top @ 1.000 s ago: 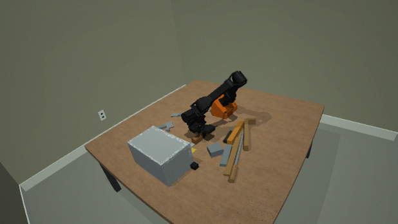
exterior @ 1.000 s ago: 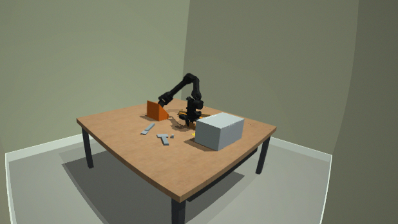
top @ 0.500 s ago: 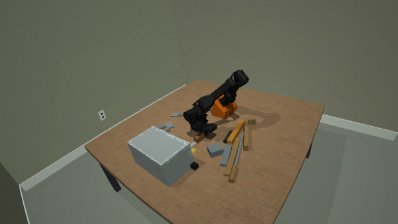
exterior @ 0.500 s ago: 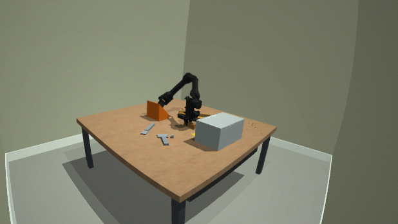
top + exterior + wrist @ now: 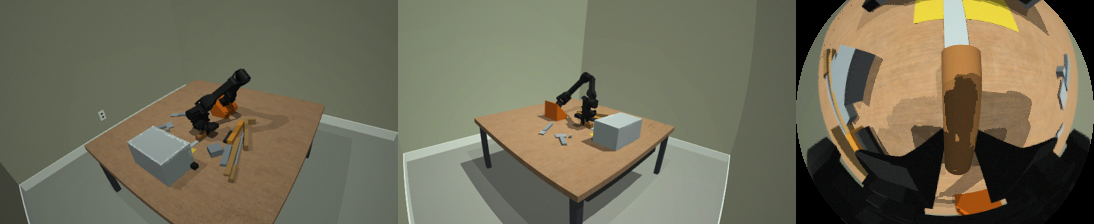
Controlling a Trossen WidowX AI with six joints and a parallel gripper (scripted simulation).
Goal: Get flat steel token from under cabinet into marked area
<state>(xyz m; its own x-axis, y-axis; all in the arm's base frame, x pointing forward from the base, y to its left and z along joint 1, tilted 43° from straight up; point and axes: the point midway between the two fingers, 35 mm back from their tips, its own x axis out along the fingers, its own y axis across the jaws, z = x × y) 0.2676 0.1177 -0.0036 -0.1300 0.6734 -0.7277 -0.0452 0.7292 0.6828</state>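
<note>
Right now the orange bar is 12 cm behind my gripper tip, 15 cm to the left of it and 1 cm above it. The rest, counted from my gripper tip: grey block: 8 cm ahead, 16 cm to the left, 1 cm above; wooden stick: 5 cm ahead, 26 cm to the left; grey t-piece: 11 cm ahead, 31 cm to the right.
</note>
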